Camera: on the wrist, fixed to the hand. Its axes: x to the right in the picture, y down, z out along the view.
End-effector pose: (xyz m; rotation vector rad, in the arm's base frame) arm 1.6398 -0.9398 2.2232 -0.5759 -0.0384 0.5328
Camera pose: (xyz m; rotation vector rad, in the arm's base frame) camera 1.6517 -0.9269 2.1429 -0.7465 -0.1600 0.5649
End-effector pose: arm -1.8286 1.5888 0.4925 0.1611 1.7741 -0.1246
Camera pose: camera -1.8865 1.6460 0.4808 0.0249 1.6992 0.0500
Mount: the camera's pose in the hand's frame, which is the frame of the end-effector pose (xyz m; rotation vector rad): 0.0255 0.0460 -0.0632 -0.1951 -0.0752 0.0110
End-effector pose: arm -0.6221 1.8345 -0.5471 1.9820 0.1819 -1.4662
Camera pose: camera -0.5403 1.8285 -0.5407 1.7670 0.2704 -1.4554
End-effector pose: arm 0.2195 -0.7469 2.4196 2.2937 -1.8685 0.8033
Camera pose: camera 0.1580 -0.7576 2.4731 2.2241 -1.8975 0.5163
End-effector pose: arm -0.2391 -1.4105 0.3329 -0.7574 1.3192 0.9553
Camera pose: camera -0.3084 -1.4430 0.3030 -0.8551 1.1772 1.1222
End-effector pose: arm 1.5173 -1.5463 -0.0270 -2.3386 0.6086 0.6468
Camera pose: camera 1.5294 -1.6273 -0.0192 -2.4786 0.5460 0.8281
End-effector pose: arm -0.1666 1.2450 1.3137 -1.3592 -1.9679 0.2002
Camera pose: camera -0.0965 1.2702 1.3485 -1.5057 -2.0870 0.0663
